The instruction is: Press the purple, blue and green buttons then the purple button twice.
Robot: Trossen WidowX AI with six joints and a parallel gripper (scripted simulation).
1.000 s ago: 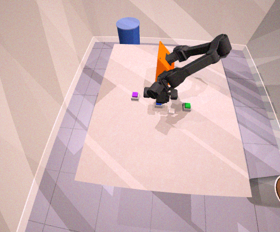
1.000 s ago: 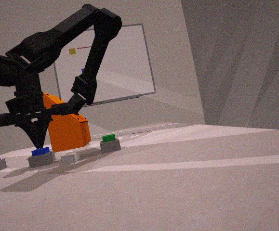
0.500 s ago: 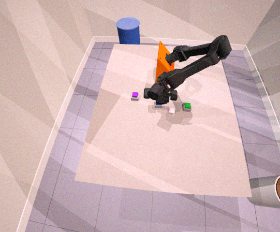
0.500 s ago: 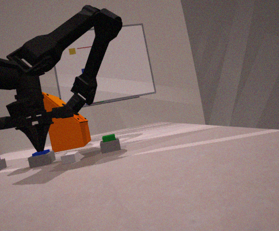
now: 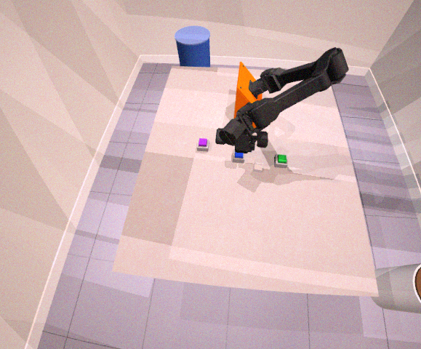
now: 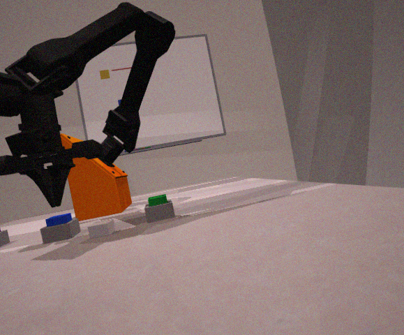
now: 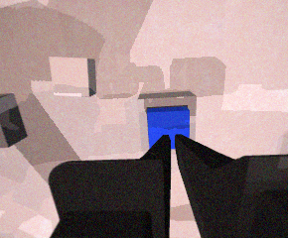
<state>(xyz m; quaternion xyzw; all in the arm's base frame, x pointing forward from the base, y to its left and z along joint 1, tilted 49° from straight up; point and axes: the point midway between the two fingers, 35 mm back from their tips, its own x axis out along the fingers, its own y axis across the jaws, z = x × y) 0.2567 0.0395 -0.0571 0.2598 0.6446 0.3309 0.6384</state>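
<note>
Right now my gripper tip is 20 mm above the blue button. From my gripper tip the other things lie so: green button 10 mm behind, 180 mm to the left, 20 mm below; purple button 30 mm behind, 160 mm to the right, 20 mm below; small white block 40 mm ahead, 80 mm to the left, 50 mm below.
</note>
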